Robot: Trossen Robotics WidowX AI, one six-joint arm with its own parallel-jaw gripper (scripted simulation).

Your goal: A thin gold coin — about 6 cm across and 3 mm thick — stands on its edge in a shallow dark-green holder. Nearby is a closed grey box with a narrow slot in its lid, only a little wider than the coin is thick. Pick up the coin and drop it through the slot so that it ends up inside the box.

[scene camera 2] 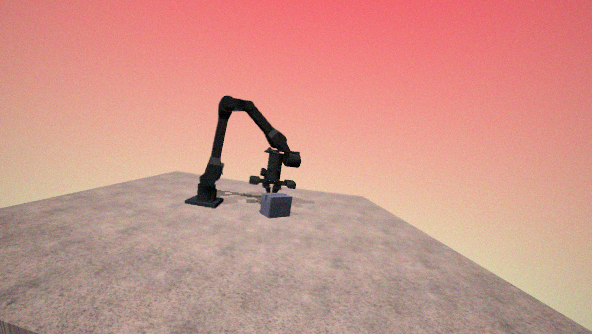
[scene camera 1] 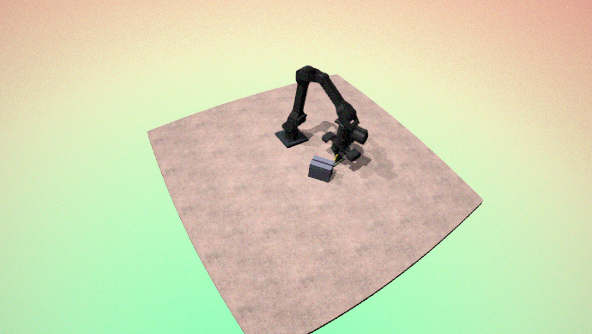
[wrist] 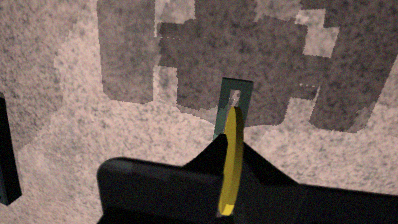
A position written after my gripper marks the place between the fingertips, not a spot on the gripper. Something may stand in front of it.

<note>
My gripper (wrist: 227, 141) carries a gold coin (wrist: 234, 129).
</note>
